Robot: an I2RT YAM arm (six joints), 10 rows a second.
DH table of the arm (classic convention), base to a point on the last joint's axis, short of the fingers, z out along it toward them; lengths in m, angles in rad. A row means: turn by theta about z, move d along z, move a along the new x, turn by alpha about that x. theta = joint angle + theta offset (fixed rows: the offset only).
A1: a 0.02, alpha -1.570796, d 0.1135, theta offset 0
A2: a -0.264, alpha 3.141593, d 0, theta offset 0
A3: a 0.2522, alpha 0, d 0, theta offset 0.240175
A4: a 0.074, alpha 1.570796, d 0, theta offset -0.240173
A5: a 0, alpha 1.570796, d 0, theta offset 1.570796
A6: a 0, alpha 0, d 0.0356, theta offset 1.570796
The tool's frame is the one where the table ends.
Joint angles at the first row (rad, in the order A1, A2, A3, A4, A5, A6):
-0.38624, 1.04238, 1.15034, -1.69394, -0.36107, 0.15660
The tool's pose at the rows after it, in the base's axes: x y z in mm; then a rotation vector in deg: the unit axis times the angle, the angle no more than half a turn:
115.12 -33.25 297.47 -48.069 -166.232 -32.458
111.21 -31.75 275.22 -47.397 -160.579 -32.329
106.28 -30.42 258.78 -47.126 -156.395 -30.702
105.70 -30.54 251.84 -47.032 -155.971 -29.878
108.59 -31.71 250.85 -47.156 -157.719 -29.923
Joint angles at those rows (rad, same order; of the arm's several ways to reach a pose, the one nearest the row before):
-0.38622, 1.04239, 1.05308, -1.69395, -0.36069, 0.15623
-0.38661, 1.04847, 0.95884, -1.69395, -0.35954, 0.14860
-0.38663, 1.05116, 0.88749, -1.69430, -0.34085, 0.14896
-0.38660, 1.05117, 0.85928, -1.67486, -0.33094, 0.14937
-0.38666, 1.05115, 0.85890, -1.64437, -0.33131, 0.14970

